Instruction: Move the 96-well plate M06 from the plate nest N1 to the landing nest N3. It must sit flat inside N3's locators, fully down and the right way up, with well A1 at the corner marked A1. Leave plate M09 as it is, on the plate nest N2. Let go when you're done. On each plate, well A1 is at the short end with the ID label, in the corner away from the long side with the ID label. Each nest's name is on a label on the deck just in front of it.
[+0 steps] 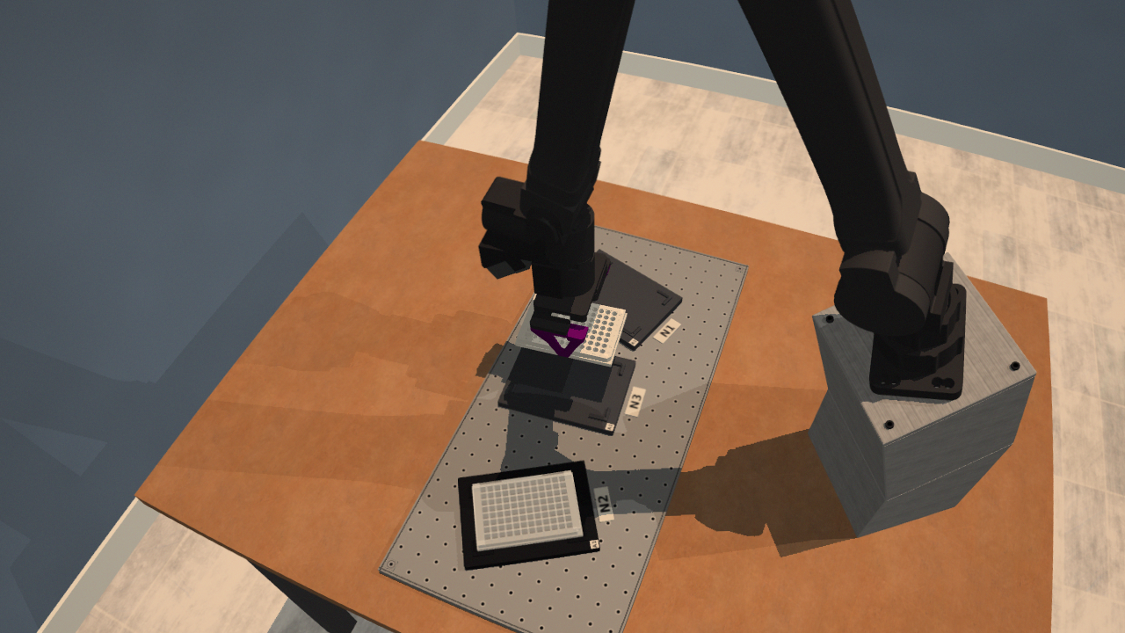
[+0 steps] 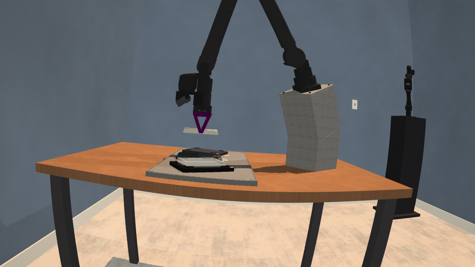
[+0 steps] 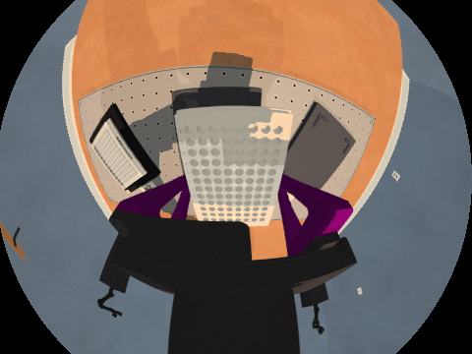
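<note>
Now: hand 30 mm to the right of the landing nest N3 and 100 mm above it. The rest, counted from my hand: label N1: 100 mm behind, 110 mm to the right, 100 mm below; then plate M06: right at my hand; then plate nest N1: 10 mm behind, 150 mm to the right, 100 mm below.
</note>
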